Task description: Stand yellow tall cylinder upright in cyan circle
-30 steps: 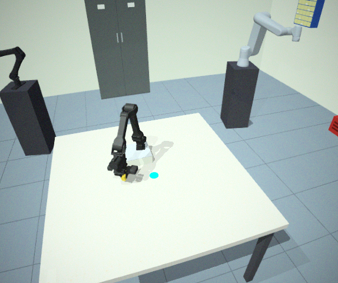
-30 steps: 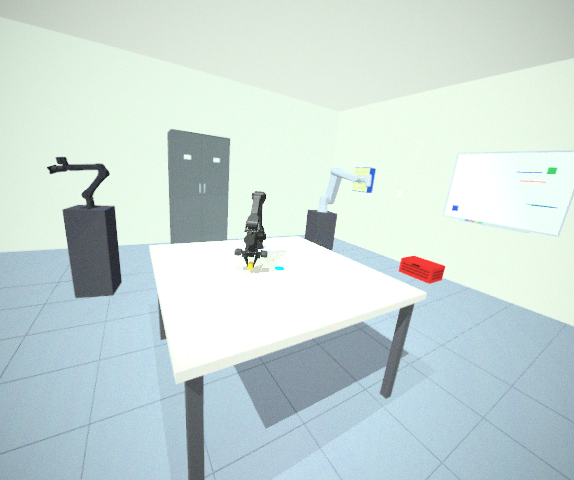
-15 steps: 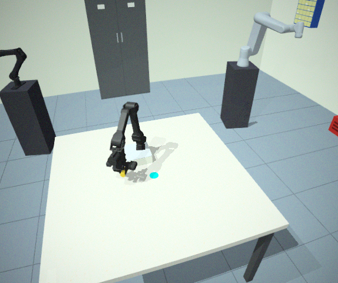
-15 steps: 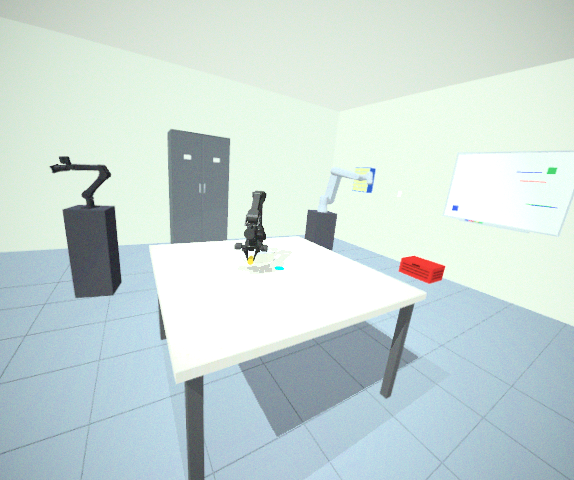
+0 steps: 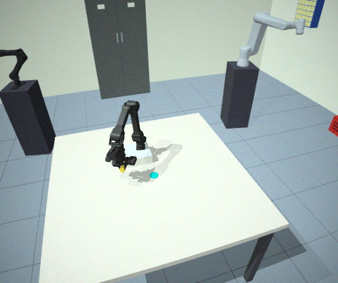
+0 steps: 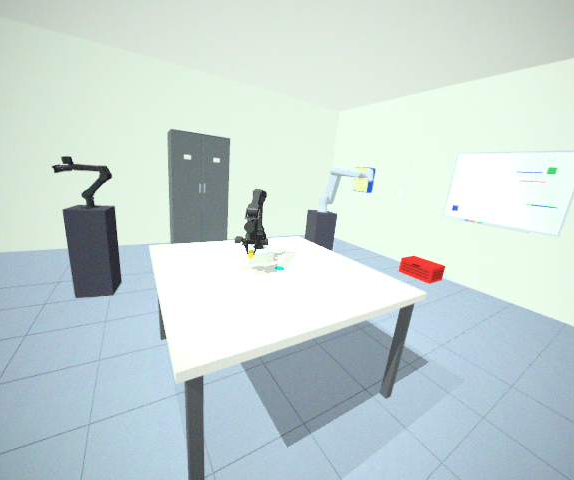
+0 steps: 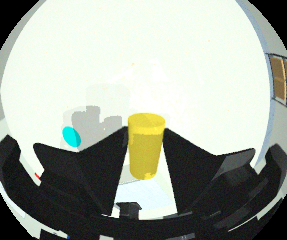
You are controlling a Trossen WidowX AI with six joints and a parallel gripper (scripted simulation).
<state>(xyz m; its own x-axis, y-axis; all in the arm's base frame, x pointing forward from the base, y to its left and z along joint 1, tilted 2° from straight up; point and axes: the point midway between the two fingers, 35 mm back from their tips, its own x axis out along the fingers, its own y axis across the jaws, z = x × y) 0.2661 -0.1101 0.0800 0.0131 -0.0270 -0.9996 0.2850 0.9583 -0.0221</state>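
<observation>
Now: gripper tip 2 cm past the yellow cylinder and 1 cm to the right of it. From my gripper tip the other things lie so: cyan circle 3 cm behind, 19 cm to the left, 11 cm below.
</observation>
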